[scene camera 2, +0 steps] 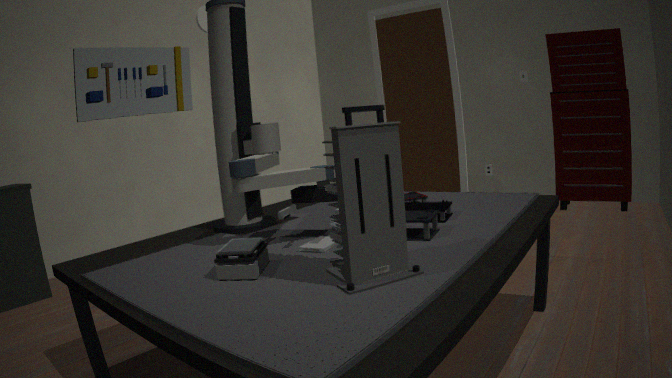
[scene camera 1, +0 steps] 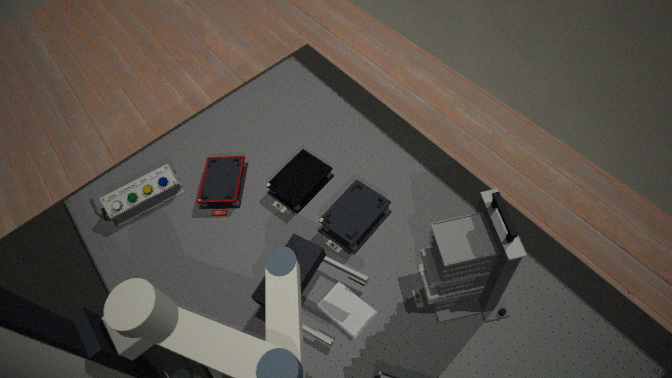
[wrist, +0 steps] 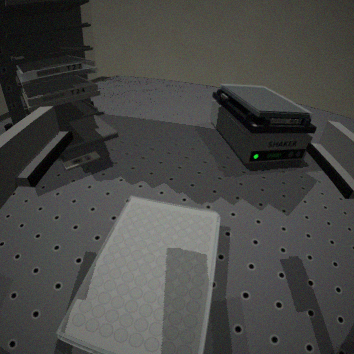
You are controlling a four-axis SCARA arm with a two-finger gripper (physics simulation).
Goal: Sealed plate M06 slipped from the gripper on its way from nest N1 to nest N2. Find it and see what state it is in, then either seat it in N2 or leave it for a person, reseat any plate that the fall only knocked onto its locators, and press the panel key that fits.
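Pixels of known places: gripper, fingertip midpoint: point(scene camera 2: 307, 214) point(scene camera 1: 350, 311) point(wrist: 193, 123); arm's base at its link origin: point(scene camera 2: 244, 226).
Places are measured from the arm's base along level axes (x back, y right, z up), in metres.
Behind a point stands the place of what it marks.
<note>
A pale plate point(scene camera 1: 347, 310) {x -0.514, y 0.161, z 0.027 m} point(scene camera 2: 316, 245) {x -0.524, y 0.188, z 0.027 m} point(wrist: 145, 270) {x -0.518, y 0.148, z 0.027 m} with rows of round wells lies flat and turned on the table. No label on it is readable. My gripper point(scene camera 1: 350, 311) {x -0.508, y 0.194, z 0.114 m} point(wrist: 193, 123) {x -0.508, y 0.194, z 0.114 m} is open above it, one finger to each side, apart from it. Two dark nests point(scene camera 1: 300, 180) {x -0.648, y -0.217, z 0.056 m} point(scene camera 1: 355, 215) {x -0.687, y -0.011, z 0.073 m} and a red-rimmed nest point(scene camera 1: 221, 179) {x -0.473, y -0.390, z 0.053 m} show bare dark tops with corner locators; their labels are too small to read. The key panel point(scene camera 1: 140, 192) {x -0.259, y -0.506, z 0.076 m} at the left has white, green, yellow and blue keys. A plate point(wrist: 267, 102) {x -0.464, y 0.380, z 0.084 m} point(scene camera 2: 242, 246) {x -0.494, y 0.425, z 0.084 m} sits on the shaker point(wrist: 270, 142) {x -0.450, y 0.343, z 0.046 m} point(scene camera 2: 237, 271) {x -0.516, y 0.471, z 0.037 m}.
A tall rack point(scene camera 1: 494, 290) {x -0.763, y 0.378, z 0.170 m} point(scene camera 2: 372, 200) {x -0.815, y 0.335, z 0.189 m} point(wrist: 45, 30) {x -0.707, y 0.265, z 0.168 m} holds several plates on its shelves, two with labels starting "T2" in the wrist view. It stands near the table edge, past the nests. The shaker has a green light. The arm reaches over the table from its column point(scene camera 2: 220, 100) {x -0.024, y 0.071, z 0.487 m}.
</note>
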